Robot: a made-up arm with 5 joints. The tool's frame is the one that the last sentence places.
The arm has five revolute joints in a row. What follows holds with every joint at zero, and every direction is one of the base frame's.
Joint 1 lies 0.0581 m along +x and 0.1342 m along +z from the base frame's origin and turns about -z.
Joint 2 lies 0.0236 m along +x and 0.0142 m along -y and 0.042 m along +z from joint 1 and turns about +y.
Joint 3 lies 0.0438 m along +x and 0.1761 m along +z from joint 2 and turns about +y.
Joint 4 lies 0.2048 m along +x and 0.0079 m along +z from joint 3 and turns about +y.
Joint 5 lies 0.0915 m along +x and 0.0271 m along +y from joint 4 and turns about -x.
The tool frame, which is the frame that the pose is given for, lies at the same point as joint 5; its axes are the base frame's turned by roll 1.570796, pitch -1.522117 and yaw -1.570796 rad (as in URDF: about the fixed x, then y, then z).
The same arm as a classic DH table. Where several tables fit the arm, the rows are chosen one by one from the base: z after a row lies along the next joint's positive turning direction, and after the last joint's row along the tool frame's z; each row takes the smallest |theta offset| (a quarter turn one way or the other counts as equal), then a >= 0, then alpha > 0; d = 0 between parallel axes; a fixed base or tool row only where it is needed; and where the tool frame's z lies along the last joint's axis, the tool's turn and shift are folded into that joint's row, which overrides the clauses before.
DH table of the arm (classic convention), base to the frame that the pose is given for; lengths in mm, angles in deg. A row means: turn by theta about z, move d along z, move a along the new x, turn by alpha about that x. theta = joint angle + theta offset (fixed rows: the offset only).
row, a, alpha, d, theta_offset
base (fixed), 58.1, 180.00, 0.0, 0.00
joint 1, 23.6, 90.00, -176.2, 0.00
joint 2, 181.5, 0.00, 0.0, -76.03
joint 3, 205.0, 0.00, 0.0, 73.82
joint 4, 0.0, 90.00, 12.9, -87.79
joint 5, 0.0, 0.00, -91.5, -2.79

